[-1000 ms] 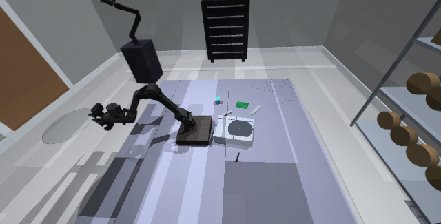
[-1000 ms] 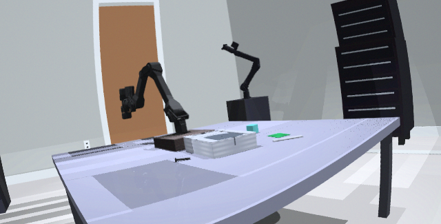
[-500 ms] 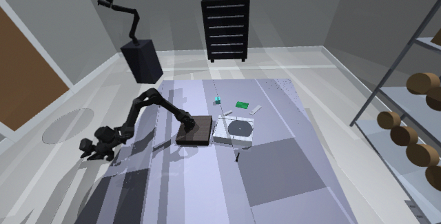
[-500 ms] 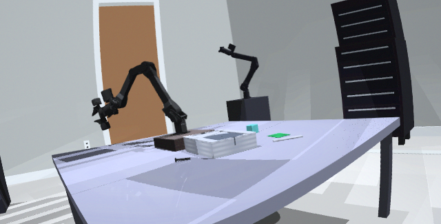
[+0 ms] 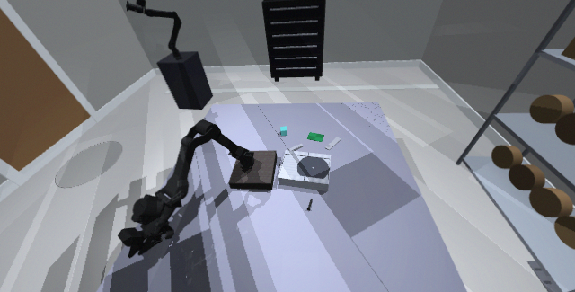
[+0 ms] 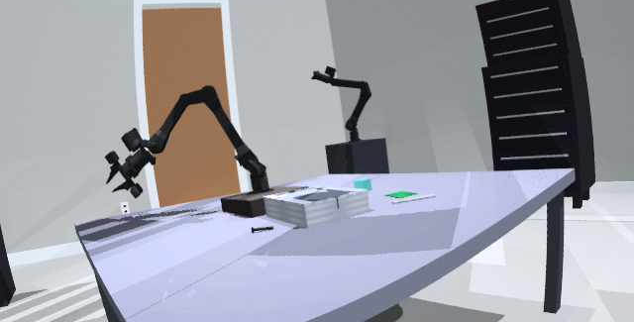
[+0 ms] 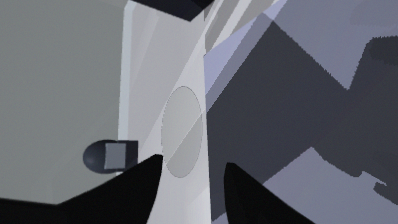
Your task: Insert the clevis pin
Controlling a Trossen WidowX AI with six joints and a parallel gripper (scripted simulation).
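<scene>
Right now my gripper tip is 590 mm short of the clevis pin, 340 mm to the right of it and 120 mm above it. Also, from my gripper tip: disc (590 mm ahead, 510 mm to the left, 70 mm below); then steel tray (550 mm ahead, 520 mm to the left, 80 mm below); then cube (380 mm ahead, 820 mm to the left, 110 mm below).
</scene>
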